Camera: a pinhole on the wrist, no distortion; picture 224 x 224 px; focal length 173.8 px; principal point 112.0 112.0 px. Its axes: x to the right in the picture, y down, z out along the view. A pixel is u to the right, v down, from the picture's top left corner.
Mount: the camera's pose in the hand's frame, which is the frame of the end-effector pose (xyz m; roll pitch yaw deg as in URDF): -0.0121 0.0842 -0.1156 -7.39 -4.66 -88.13
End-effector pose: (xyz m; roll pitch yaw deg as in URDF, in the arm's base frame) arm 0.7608 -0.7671 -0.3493 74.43 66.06 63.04
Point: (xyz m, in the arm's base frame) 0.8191 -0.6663 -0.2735
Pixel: 75.5 80.1
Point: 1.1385 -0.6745 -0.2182
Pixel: 85.7 89.1
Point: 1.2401 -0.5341 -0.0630
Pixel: 29.5 69.0
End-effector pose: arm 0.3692 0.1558 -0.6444 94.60 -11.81 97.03
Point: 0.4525 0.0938 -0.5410
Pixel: 88.8 54.2
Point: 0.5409 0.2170 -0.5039
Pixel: 92.4 138.1
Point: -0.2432 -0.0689 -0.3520
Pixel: behind the camera
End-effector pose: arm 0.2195 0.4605 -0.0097 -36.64 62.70 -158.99
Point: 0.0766 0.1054 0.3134
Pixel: 152.3 39.4
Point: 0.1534 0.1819 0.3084
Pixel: 150.5 12.6
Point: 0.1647 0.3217 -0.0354
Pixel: 157.5 146.0
